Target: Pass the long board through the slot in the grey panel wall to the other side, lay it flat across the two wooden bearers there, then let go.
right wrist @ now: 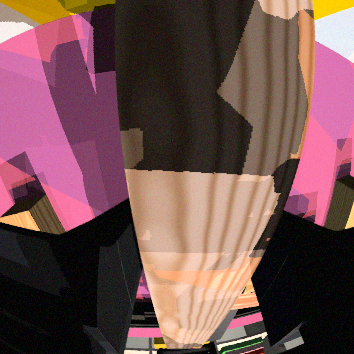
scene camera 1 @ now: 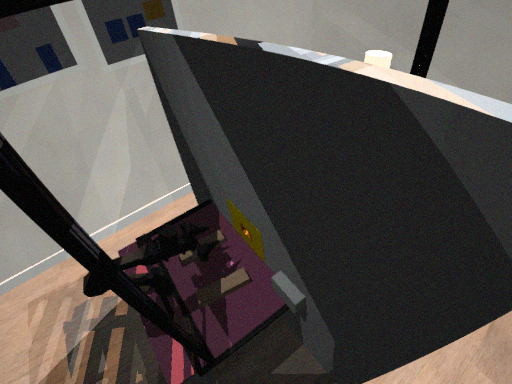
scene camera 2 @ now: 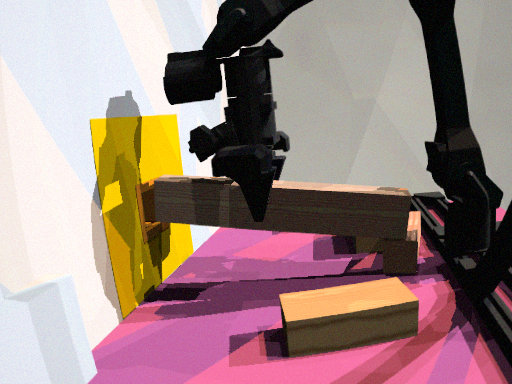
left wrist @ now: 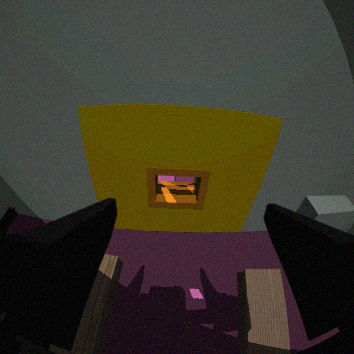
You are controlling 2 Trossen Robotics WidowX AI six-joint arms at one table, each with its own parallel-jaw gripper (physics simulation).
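Frame: origin at the left arm's base, x left, y down, z back, level; metres.
Seen in the pictures: left gripper, fingertip midpoint: [scene camera 1: 214, 234] [left wrist: 194, 210]; right gripper, fingertip midpoint: [right wrist: 191, 197] [scene camera 2: 262, 216]; left arm's base at its link origin: [scene camera 1: 167, 289]; right arm's base at its link origin: [scene camera 2: 471, 246].
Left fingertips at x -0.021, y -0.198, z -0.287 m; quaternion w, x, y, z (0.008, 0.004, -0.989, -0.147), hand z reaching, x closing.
Observation:
Offsets run from my left fingertips to a thing's middle. "pt": to the spot under its first point.
The long board {dy +0.119, dx +0.008, dz -0.371 m} [scene camera 2: 325, 210] [right wrist: 200, 100] is held nearly level above the pink mat, its left end against or very near the framed slot {pt dy +0.098, dx -0.039, dz -0.198 m} [scene camera 2: 140, 205] [left wrist: 151, 190] in the grey wall [scene camera 1: 350, 175] [left wrist: 175, 50]; whether it enters is unclear. My right gripper [scene camera 2: 265, 200] [right wrist: 191, 197] is shut on it near mid-length. Its right end overlaps a wooden block {dy +0.195, dx +0.075, dz -0.538 m} [scene camera 2: 400, 257]; contact is unclear. My left gripper [scene camera 1: 212, 237] [left wrist: 194, 210] is open and empty across the wall, facing the slot. Two wooden bearers lie there, one {dy +0.198, dx -0.122, dz +0.075 m} [scene camera 1: 235, 281] [left wrist: 265, 305] and another {dy +0.198, dx +0.127, dz +0.049 m} [scene camera 1: 187, 257] [left wrist: 95, 300], partly hidden by the arm.
A yellow plate [scene camera 1: 256, 242] [scene camera 2: 160, 145] [left wrist: 125, 150] surrounds the slot. A pale block [scene camera 1: 287, 292] [scene camera 2: 45, 320] [left wrist: 327, 210] juts out beside the wall. Another wooden block {dy +0.198, dx -0.159, dz -0.453 m} [scene camera 2: 350, 320] lies in front of the board. A dark post [scene camera 1: 50, 200] crosses scene camera 1's view.

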